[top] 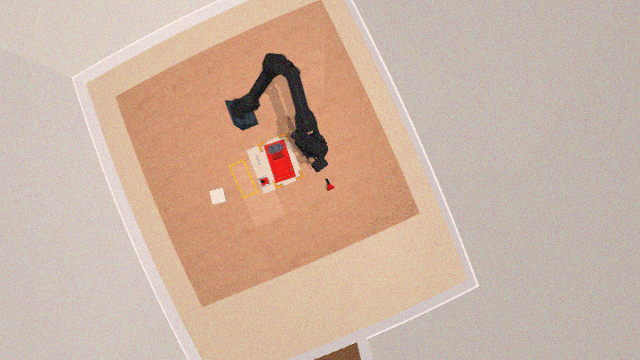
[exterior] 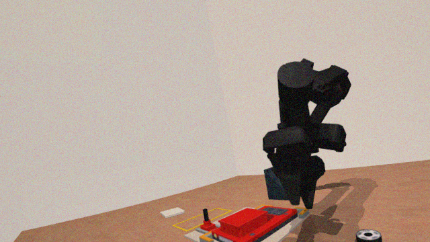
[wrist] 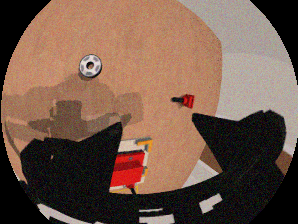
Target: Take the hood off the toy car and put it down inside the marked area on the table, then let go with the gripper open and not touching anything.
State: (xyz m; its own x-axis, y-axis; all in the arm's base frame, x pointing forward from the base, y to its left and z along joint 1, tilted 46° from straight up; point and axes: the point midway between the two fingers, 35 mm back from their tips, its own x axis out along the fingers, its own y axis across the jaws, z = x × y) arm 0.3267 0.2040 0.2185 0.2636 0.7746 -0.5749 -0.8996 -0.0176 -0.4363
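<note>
The hood is 170 mm to the right of my gripper tip, 60 mm below it and 10 mm behind it. The rest, counted from my gripper tip: wheel (100 mm behind, 90 mm below, 60 mm to the left); pale flat piece (550 mm to the right, 90 mm below, 30 mm ahead).
</note>
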